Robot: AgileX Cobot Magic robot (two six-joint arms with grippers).
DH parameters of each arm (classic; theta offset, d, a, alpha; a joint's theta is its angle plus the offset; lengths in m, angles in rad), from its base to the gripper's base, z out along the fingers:
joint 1: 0 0.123 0 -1.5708
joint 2: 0.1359 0 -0.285 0
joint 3: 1.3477 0 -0.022 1.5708
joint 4: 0 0.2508 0 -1.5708
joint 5: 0 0 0.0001 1.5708
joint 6: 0 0.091 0 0
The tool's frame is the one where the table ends.
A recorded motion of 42 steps. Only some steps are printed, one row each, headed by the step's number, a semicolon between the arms.
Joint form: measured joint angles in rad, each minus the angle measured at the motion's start. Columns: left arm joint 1, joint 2, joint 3, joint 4, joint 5, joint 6; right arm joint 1, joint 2, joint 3, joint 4, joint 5, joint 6.
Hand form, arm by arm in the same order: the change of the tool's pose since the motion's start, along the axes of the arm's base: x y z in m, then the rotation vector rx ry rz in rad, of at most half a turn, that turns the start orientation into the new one. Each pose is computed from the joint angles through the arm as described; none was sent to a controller.
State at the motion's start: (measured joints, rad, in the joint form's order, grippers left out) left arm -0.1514 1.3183 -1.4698 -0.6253 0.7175 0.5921; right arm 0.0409 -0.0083 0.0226 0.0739 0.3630 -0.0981
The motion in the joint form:
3: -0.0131 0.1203 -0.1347 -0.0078 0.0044 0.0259; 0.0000 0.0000 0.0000 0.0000 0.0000 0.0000
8: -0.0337 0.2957 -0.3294 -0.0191 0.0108 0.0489; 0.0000 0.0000 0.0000 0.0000 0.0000 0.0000
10: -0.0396 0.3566 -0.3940 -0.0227 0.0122 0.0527; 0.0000 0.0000 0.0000 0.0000 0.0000 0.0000
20: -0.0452 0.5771 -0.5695 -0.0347 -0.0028 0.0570; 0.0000 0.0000 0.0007 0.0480 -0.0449 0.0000
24: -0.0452 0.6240 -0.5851 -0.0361 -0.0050 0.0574; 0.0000 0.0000 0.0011 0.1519 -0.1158 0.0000
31: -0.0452 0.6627 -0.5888 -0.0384 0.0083 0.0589; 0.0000 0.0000 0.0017 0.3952 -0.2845 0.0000
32: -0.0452 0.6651 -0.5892 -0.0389 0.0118 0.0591; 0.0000 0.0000 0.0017 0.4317 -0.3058 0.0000
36: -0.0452 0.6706 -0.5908 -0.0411 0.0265 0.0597; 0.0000 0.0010 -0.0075 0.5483 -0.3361 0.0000
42: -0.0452 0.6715 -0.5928 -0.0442 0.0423 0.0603; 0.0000 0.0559 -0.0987 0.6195 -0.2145 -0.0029
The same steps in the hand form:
3: 0.0316 -0.0096 0.0065 0.0118 -0.0230 -0.0262; 0.0000 0.0000 0.0000 0.0000 0.0000 0.0000
8: 0.0770 -0.0255 0.0079 0.0175 -0.0478 -0.0606; 0.0000 0.0000 0.0000 0.0000 0.0000 0.0000
10: 0.0927 -0.0310 0.0055 0.0166 -0.0519 -0.0695; 0.0000 0.0000 0.0000 0.0000 0.0000 0.0000
20: 0.1529 -0.0451 -0.0288 0.0115 -0.0193 -0.0708; 0.0010 0.0011 0.0038 0.0499 -0.0420 -0.0009
24: 0.1659 -0.0477 -0.0447 0.0149 0.0099 -0.0701; 0.0023 0.0027 0.0104 0.1571 -0.1072 -0.0063
31: 0.1756 -0.0503 -0.0622 0.0226 0.0541 -0.0794; 0.0038 0.0010 0.0256 0.4079 -0.2577 -0.0483
32: 0.1760 -0.0506 -0.0634 0.0235 0.0586 -0.0817; 0.0038 0.0003 0.0275 0.4452 -0.2757 -0.0570
36: 0.1765 -0.0514 -0.0663 0.0259 0.0736 -0.0913; 0.0035 -0.0008 0.0331 0.5633 -0.3035 -0.0744
42: 0.1757 -0.0520 -0.0669 0.0269 0.0846 -0.1018; 0.0037 0.0064 0.0524 0.6291 -0.2182 -0.0227

